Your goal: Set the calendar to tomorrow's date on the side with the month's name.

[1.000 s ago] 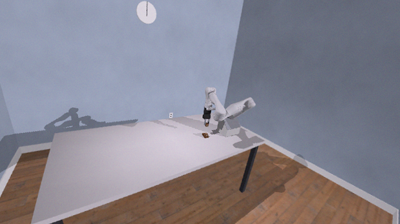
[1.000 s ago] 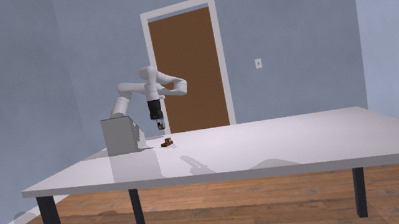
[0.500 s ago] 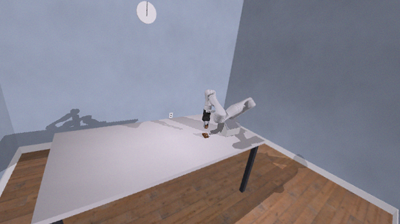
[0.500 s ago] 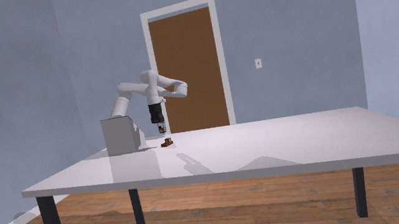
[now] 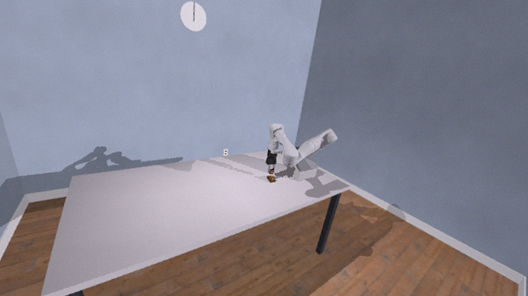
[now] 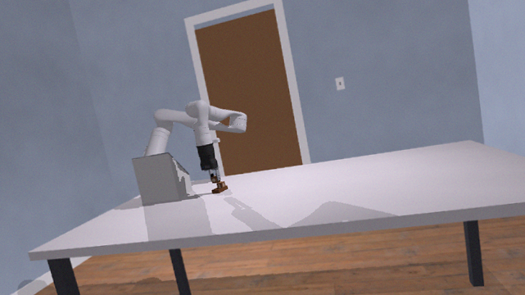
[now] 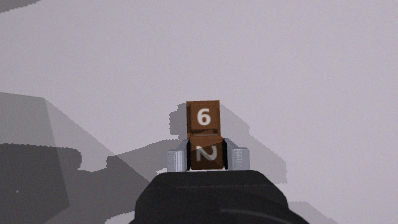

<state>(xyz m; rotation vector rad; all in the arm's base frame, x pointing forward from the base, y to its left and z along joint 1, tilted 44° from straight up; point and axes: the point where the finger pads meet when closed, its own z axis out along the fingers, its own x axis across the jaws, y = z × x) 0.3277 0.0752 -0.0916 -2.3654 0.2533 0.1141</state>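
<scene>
The brown cube lies 1 cm below my hand.
</scene>
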